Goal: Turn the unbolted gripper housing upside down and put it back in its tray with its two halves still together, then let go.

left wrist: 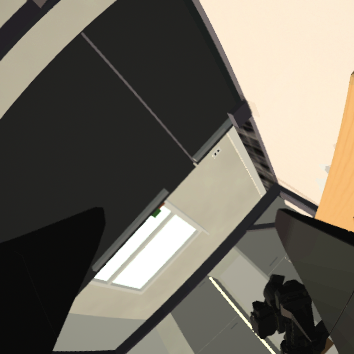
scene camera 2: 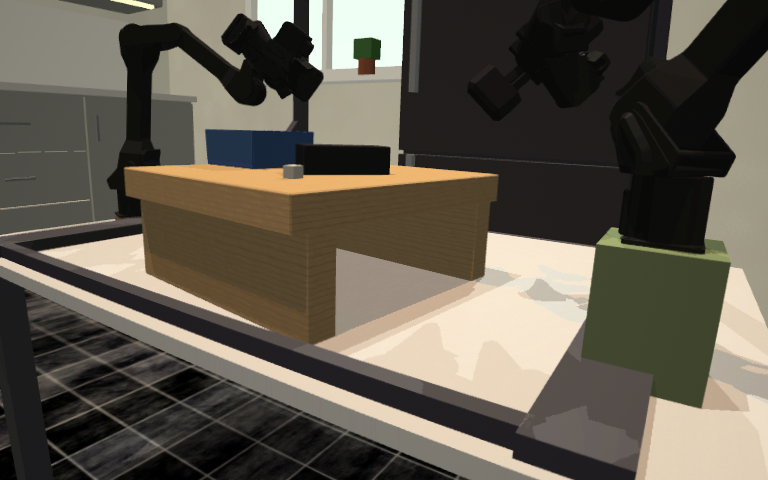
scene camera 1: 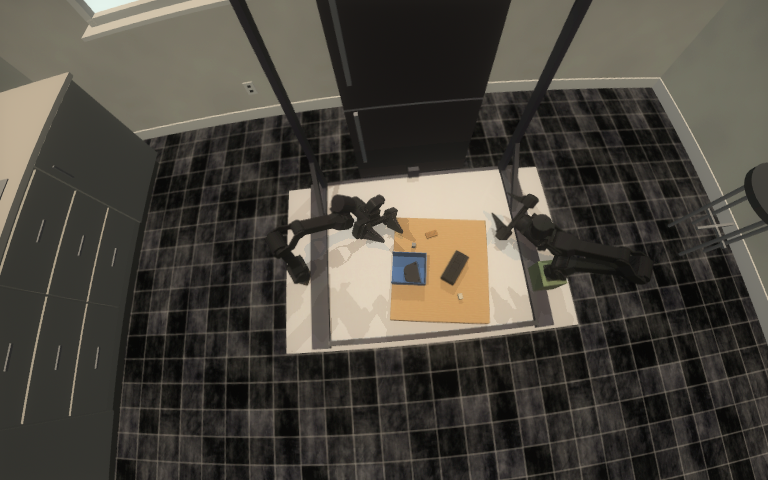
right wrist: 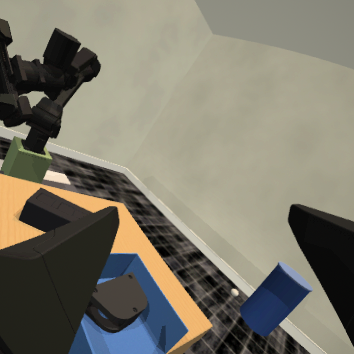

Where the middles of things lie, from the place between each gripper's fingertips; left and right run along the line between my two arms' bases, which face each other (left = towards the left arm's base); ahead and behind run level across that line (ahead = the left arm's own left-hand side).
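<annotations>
From my right hand: flat black block [scene camera 2: 318, 159], 60 mm ahead, 220 mm to the left, 180 mm below; tray [scene camera 2: 252, 149], 60 mm ahead, 50 mm to the left, 170 mm below.
From my left hand: tray, 320 mm to the right, 220 mm ahead, 110 mm below; flat black block, 210 mm ahead, 150 mm to the right, 120 mm below.
</annotations>
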